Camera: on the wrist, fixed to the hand. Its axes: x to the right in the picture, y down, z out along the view.
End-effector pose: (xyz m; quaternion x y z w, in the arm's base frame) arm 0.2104 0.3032 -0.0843 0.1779 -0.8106 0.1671 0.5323
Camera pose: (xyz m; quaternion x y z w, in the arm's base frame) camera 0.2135 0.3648 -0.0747 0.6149 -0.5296 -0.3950 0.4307
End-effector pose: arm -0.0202 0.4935 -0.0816 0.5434 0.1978 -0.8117 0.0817
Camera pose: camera 0.0268 0.4605 -0.1059 -0.1469 -0.6315 0.6521 0.3930
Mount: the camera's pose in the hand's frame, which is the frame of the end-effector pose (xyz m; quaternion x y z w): 0.0009 0.0520 -0.0345 -0.1580 -0.1058 -0.6864 0.7019
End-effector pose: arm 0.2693 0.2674 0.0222 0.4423 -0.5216 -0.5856 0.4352
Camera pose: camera 0.3051 0.2547 0.0717 -0.5378 0.0160 0.8390 0.0818
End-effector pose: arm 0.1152 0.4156 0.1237 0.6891 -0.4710 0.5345 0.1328
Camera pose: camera 0.0530 0.4117 0.1214 0.8425 0.0439 0.1367 0.5191
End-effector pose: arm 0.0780 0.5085 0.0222 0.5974 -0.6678 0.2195 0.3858
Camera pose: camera 0.0364 0.5438 0.0525 0.8400 -0.1342 -0.2795 0.4452
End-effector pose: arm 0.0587 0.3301 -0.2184 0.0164 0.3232 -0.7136 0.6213
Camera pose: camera 0.0921 0.3449 -0.2690 0.3840 -0.2851 0.8780 0.0169
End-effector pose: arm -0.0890 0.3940 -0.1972 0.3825 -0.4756 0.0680 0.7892
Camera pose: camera -0.0889 0.4531 -0.1772 0.4774 -0.1655 -0.6096 0.6108
